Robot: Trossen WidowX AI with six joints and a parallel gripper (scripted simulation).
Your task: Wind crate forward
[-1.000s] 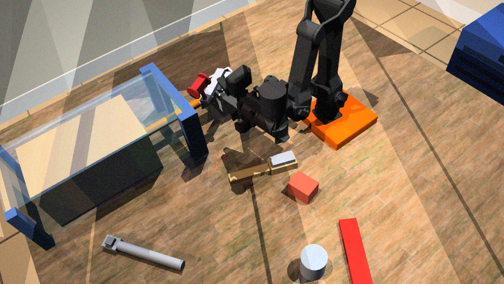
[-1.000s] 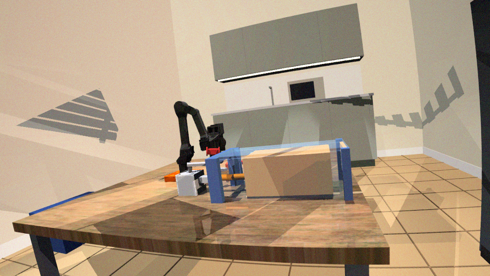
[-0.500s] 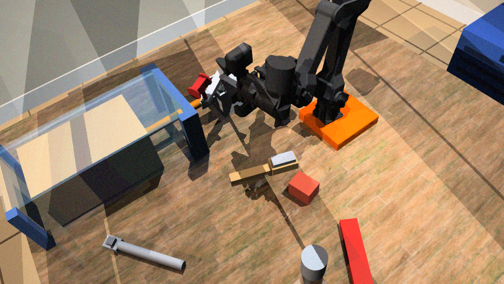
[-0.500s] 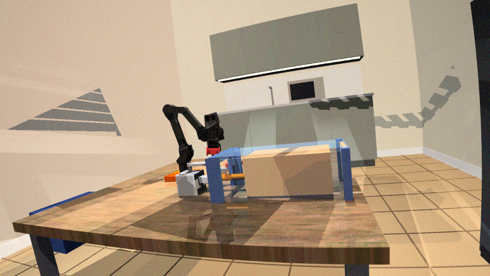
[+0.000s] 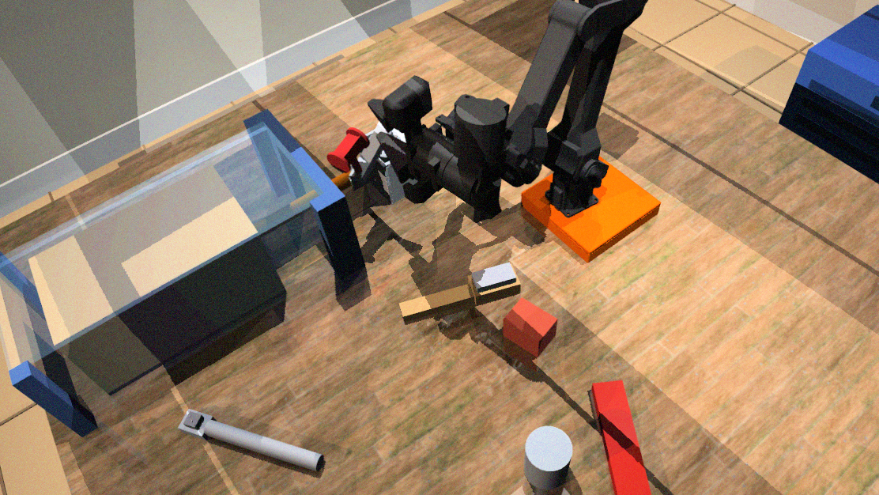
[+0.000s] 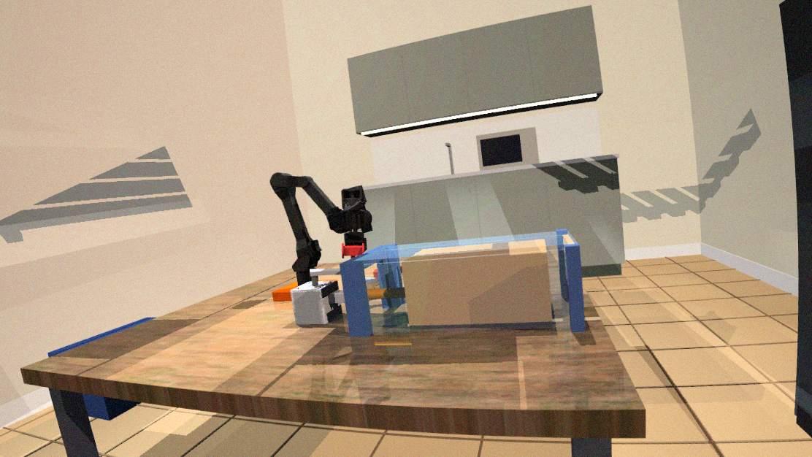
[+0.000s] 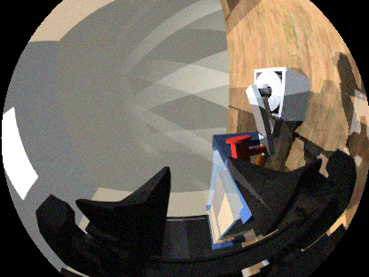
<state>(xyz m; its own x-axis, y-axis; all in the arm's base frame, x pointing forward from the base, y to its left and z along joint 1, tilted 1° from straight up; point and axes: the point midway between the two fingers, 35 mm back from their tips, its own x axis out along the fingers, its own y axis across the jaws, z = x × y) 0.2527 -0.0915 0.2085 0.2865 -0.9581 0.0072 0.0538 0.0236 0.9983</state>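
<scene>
Right now the winch handle is 110 mm below my gripper tip and 70 mm to the right of it. Round my gripper tip: red knob: 90 mm below, 40 mm to the right, 30 mm ahead; wooden brush: 220 mm below, 180 mm to the left, 30 mm behind; grey winch: 210 mm below, 120 mm to the right, 70 mm behind.
</scene>
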